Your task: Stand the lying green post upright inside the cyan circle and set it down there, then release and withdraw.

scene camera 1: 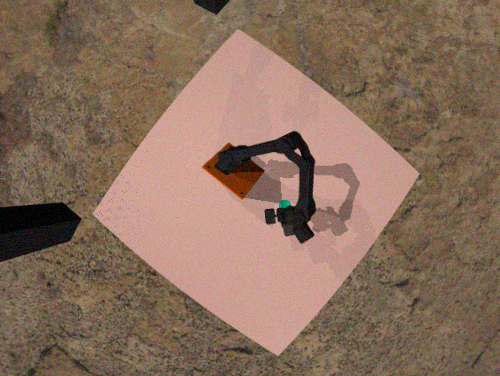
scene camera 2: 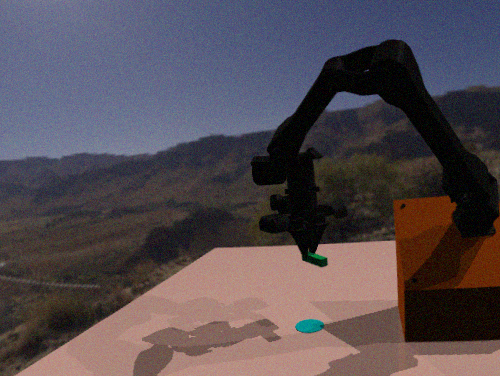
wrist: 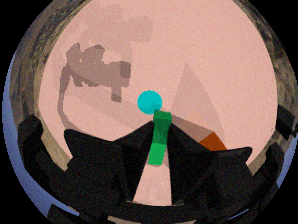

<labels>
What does my gripper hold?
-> A green post.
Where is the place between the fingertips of my gripper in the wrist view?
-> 161, 126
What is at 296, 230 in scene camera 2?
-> My gripper.
</labels>
